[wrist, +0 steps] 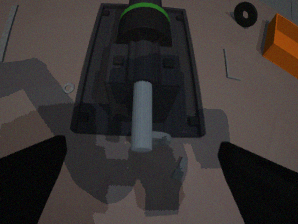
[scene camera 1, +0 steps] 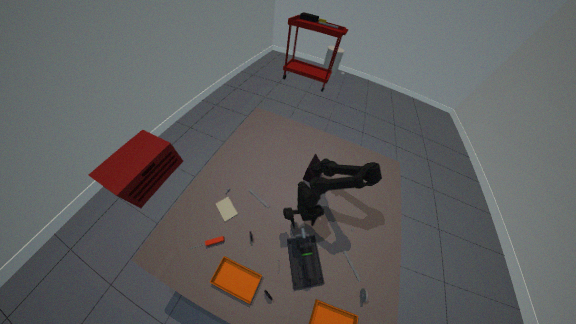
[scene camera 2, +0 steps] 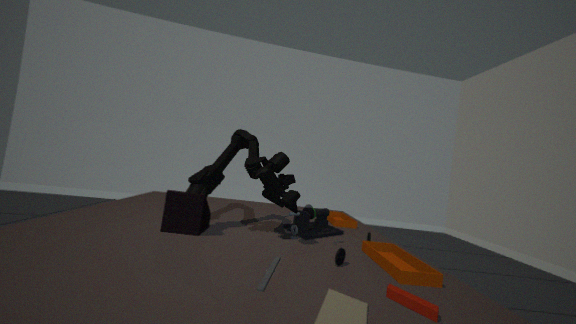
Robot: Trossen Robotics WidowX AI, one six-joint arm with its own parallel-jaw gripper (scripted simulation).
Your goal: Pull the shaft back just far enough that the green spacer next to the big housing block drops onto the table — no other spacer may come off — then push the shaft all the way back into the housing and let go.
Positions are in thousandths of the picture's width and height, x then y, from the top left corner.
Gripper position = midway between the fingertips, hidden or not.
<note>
My gripper (scene camera 2: 503,647) is open, with nothing in its grasp. Further things: a pale grey shaft (wrist: 475,632) and a dark housing fixture (scene camera 1: 532,835).
My gripper shows as well in the wrist view (wrist: 485,658). The dark housing fixture also shows in the wrist view (wrist: 351,458) and in scene camera 2 (scene camera 2: 555,705).
</note>
